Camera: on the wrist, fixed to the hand. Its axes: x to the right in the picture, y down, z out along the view.
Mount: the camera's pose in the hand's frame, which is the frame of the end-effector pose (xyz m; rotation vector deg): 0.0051 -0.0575 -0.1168 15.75 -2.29 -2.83
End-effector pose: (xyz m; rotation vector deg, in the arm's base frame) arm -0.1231 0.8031 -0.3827 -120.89 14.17 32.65
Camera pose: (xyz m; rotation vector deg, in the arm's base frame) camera -0.0613 0.7399 -0.2870 -104.99 13.53 29.63
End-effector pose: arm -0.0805 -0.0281 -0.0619 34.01 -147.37 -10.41
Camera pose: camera -0.0054 -0.0841 0.0287 43.54 -151.42 8.49
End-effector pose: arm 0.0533 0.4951 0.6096 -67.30 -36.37 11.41
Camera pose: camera 0.1126 0.3821 0.6358 -51.08 -37.16 14.89
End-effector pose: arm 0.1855 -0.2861 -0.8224 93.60 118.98 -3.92
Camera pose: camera 0.0912 -0.2587 -0.7368 98.55 123.30 -23.87
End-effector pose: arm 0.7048 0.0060 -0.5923 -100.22 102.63 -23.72
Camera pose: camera 0.6799 -0.0251 -0.4682 -91.64 90.66 -34.99
